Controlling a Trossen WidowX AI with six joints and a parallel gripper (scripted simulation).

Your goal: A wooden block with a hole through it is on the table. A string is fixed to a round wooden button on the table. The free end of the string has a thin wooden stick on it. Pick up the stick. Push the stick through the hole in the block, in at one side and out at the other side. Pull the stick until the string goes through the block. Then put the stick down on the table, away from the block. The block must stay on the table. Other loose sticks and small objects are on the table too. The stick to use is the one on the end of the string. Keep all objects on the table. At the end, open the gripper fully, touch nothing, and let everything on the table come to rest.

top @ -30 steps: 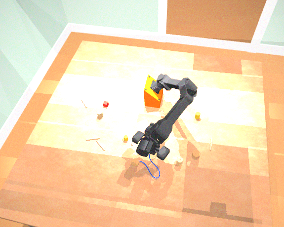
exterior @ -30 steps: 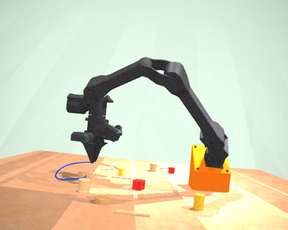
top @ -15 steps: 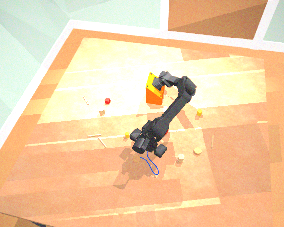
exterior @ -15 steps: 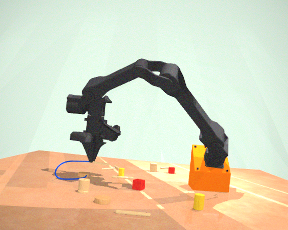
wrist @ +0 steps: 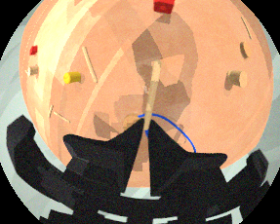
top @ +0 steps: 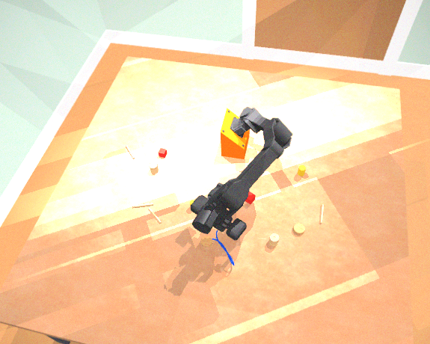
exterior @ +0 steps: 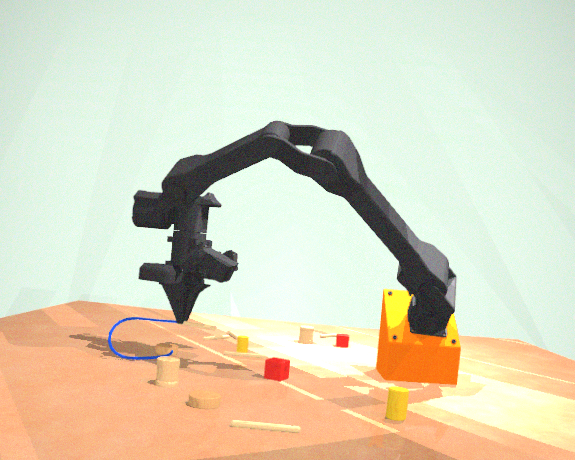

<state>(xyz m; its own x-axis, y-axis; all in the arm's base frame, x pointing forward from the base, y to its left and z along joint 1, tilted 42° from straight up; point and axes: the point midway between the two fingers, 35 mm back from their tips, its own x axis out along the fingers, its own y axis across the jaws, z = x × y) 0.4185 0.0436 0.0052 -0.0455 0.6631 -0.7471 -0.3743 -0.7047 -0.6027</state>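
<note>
My gripper tip is now 5 cm above the round wooden button, 4 cm to the left of it and 3 cm short of it. The rest, counted from my gripper tip: red cube 17 cm behind, 7 cm to the left, 5 cm below; then loose stick 33 cm to the left, 19 cm behind, 6 cm below; then thin wooden stick 1 cm to the left, 1 cm behind.
</note>
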